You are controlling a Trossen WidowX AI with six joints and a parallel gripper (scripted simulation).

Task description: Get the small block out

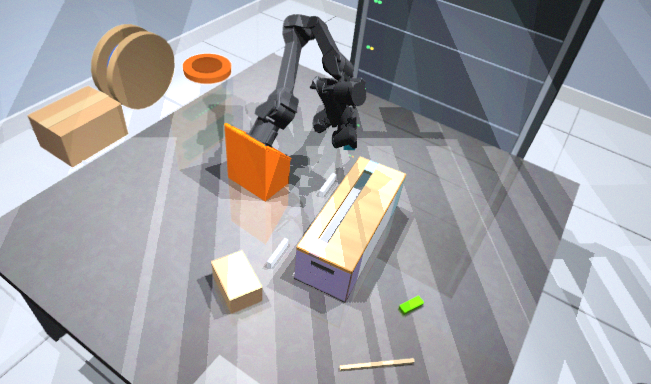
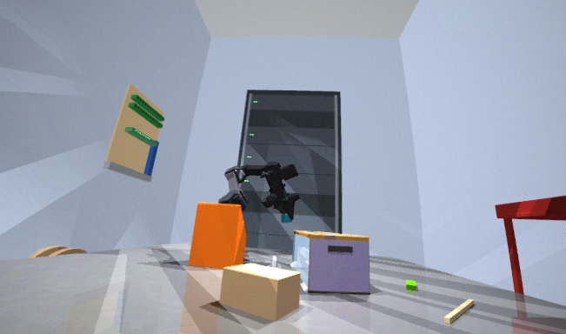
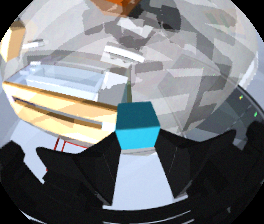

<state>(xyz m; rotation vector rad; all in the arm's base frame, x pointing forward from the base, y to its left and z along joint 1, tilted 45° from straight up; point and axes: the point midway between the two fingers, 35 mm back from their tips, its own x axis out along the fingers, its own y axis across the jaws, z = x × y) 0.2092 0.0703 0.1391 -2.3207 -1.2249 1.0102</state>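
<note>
Now: gripper tip 1 cm past the teal block and 1 cm to the left of it. Also, from my gripper tip: wooden stick (39 cm ahead, 42 cm to the right, 17 cm below); then long box (9 cm ahead, 17 cm to the right, 11 cm below).
</note>
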